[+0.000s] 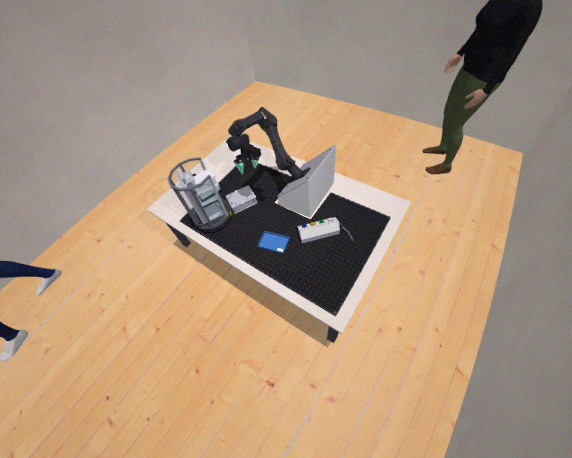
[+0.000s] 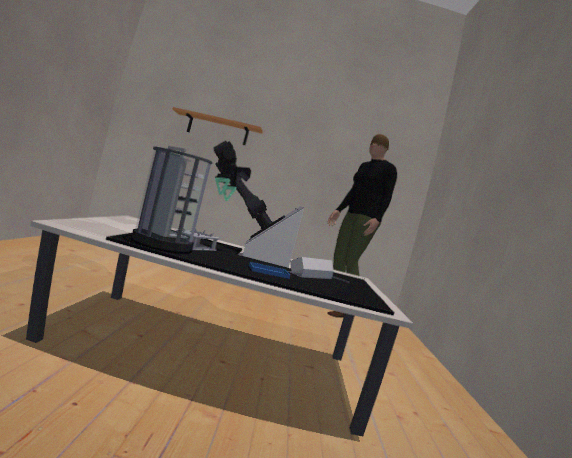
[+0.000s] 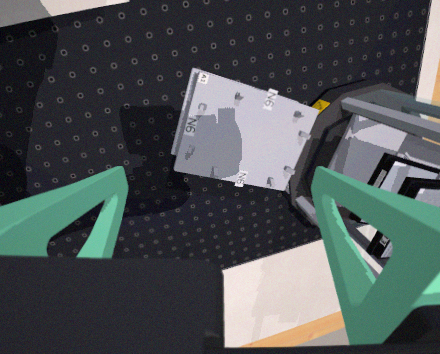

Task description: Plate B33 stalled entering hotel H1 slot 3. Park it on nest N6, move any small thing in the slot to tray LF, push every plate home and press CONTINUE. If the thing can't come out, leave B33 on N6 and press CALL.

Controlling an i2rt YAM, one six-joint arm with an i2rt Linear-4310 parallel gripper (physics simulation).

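Frame: origin at the arm's base, x ahead, y left, z up, level; centimetres.
Where they show: gripper, fingertip midpoint: (image 1: 248,170) (image 2: 223,197) (image 3: 219,177); arm's base, link origin: (image 1: 299,176) (image 2: 268,227).
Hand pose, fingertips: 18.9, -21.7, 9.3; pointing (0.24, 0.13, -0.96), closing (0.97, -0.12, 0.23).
Each offset is from my fingertips to the top centre of the thing, as dx, dy, dz. Level surfaces: height alone.
My gripper (image 1: 248,169) (image 2: 226,191) (image 3: 219,177) is open and empty, high above the mat beside the hotel and the nest. Nest N6 {+7.4, -5.7, -16.8} (image 1: 241,199) (image 2: 206,239) (image 3: 265,145) is a pale block with small pegs and N6 labels; no plate lies on it. The hotel H1 {+26.4, -14.5, +15.5} (image 1: 212,227) (image 2: 170,200) (image 3: 395,116) is a round grey tower with several levels, right against the nest. Dark-framed shelves or plates show inside it; B33, slot 3 and any small thing there cannot be made out. A blue tray {+20.3, +30.5, -22.6} (image 1: 274,241) (image 2: 270,270) lies on the mat, its label unreadable.
A white button box {+0.5, +47.7, -16.0} (image 1: 319,232) (image 2: 314,268) with coloured buttons stands on the black mat {dz -24.4} (image 1: 320,270) (image 2: 365,295). A grey wedge-shaped panel (image 1: 320,185) (image 2: 277,245) stands beside the arm's base. A person (image 1: 505,45) (image 2: 375,190) in black stands beyond the table.
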